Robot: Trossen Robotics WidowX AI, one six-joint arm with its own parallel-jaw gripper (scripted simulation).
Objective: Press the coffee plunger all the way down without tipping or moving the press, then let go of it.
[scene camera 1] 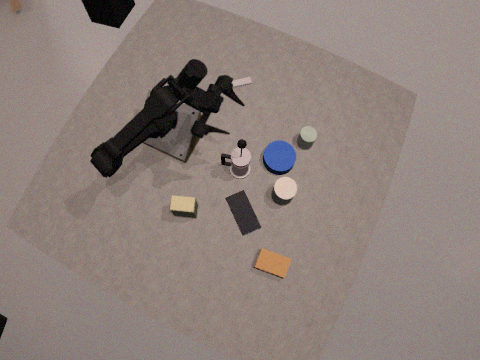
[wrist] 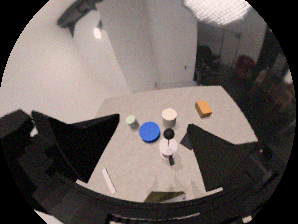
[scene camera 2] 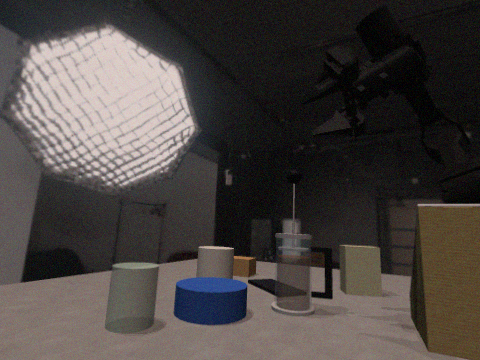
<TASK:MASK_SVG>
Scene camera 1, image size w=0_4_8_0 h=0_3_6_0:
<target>my gripper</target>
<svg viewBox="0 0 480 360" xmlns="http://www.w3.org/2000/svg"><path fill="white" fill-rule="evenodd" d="M228 75L219 76L215 85L210 84L207 91L196 86L188 100L184 103L203 113L200 121L196 120L191 129L193 135L202 138L208 132L230 134L225 130L205 124L211 112L217 113L223 101L223 97L220 96L221 93L240 105L245 105L232 89L233 84L231 84L233 78Z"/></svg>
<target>coffee press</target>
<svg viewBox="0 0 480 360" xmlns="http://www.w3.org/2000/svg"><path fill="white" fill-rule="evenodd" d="M243 139L238 141L238 147L232 151L231 155L221 154L221 165L230 166L231 175L237 179L246 178L251 169L251 153L245 148L247 143Z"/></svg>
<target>blue disc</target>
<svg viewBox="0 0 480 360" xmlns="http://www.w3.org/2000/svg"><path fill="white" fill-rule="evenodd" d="M276 140L265 148L263 163L269 172L283 175L294 167L296 153L287 141Z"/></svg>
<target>orange block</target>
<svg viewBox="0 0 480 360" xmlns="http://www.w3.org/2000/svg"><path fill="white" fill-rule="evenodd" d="M262 248L254 268L284 279L292 259Z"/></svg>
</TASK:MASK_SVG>
